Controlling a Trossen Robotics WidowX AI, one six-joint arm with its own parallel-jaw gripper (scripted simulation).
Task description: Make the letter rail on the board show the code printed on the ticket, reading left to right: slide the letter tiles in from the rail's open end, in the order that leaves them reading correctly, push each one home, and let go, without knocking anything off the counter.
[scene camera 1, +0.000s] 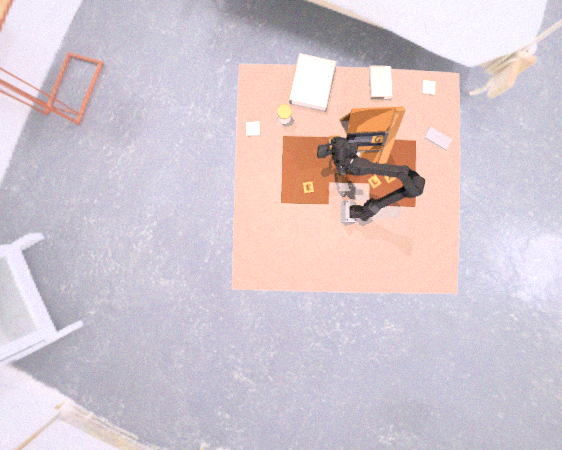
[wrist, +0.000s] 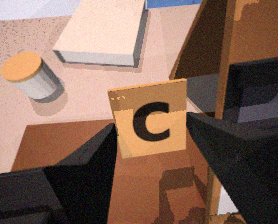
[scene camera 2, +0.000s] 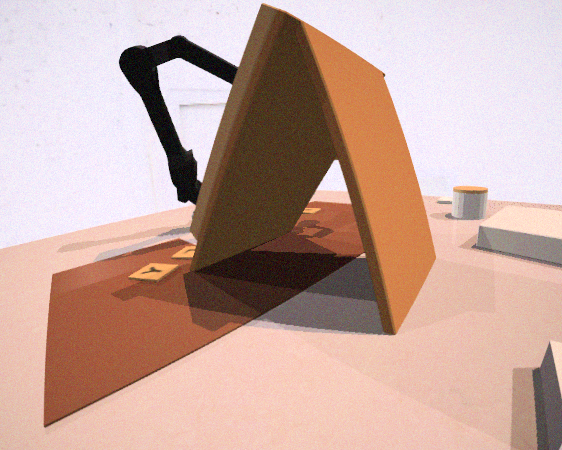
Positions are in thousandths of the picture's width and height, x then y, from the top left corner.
Observation:
My gripper (wrist: 541, 547) holds a letter tile (wrist: 541, 529). Also in view: a white box (scene camera 1: 558, 172).

